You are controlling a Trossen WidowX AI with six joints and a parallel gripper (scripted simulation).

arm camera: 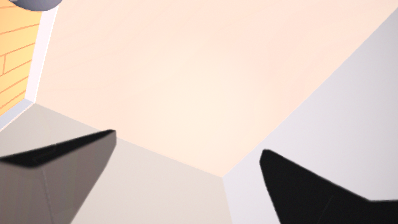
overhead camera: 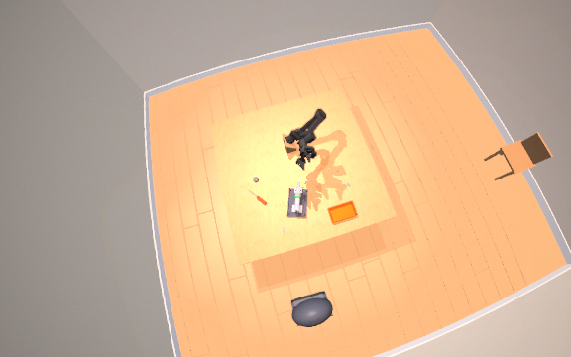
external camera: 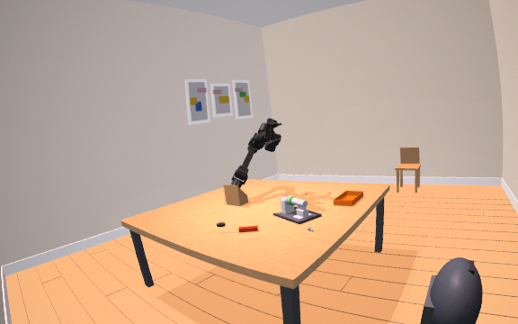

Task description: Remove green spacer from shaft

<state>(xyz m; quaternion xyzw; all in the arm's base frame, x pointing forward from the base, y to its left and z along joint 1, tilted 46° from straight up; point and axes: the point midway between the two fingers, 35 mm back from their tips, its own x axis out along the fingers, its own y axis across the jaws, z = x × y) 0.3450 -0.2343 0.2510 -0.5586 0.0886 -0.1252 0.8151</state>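
Now: the light grey shaft 5 cm ahead of my gripper tip, 8 cm to the right of it and 36 cm below it. Also, from my gripper tip: orange tray (31 cm ahead, 20 cm to the left, 43 cm below); then small green spacer (10 cm ahead, 10 cm to the right, 36 cm below); then red screwdriver (3 cm behind, 40 cm to the right, 43 cm below).
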